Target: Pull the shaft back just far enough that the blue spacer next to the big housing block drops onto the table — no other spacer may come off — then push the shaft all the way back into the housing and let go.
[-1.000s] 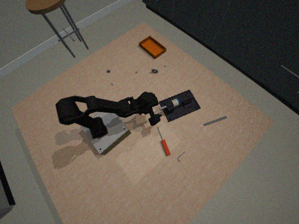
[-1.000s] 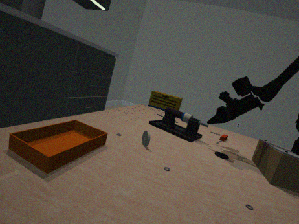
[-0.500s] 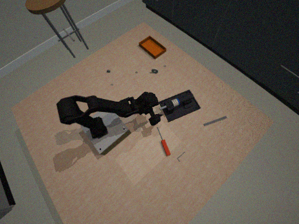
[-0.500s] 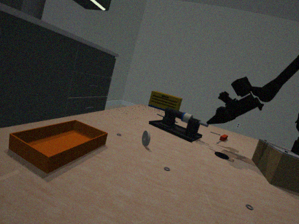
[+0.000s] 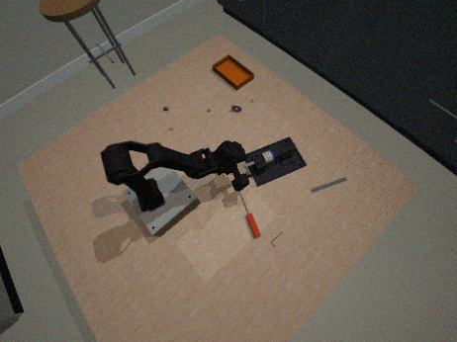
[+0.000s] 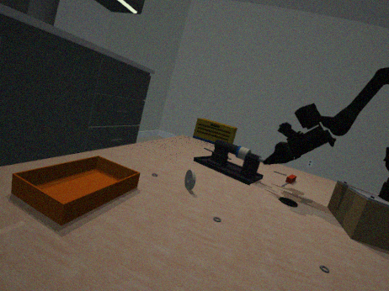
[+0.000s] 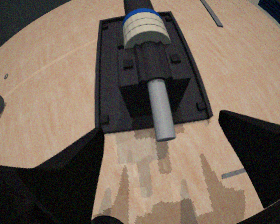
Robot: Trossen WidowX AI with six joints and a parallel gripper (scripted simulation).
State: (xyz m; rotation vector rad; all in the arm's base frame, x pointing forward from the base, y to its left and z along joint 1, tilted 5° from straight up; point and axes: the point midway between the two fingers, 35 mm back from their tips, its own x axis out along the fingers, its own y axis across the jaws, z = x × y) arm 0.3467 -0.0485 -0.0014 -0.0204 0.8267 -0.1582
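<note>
My gripper tip is 60 mm short of the grey shaft and 10 mm to the left of it. Round my gripper tip: blue spacer 110 mm ahead, 10 mm to the right; then dark fixture base 140 mm ahead, 20 mm to the right, 30 mm below; then pale spacer 80 mm ahead, 10 mm to the right.
</note>
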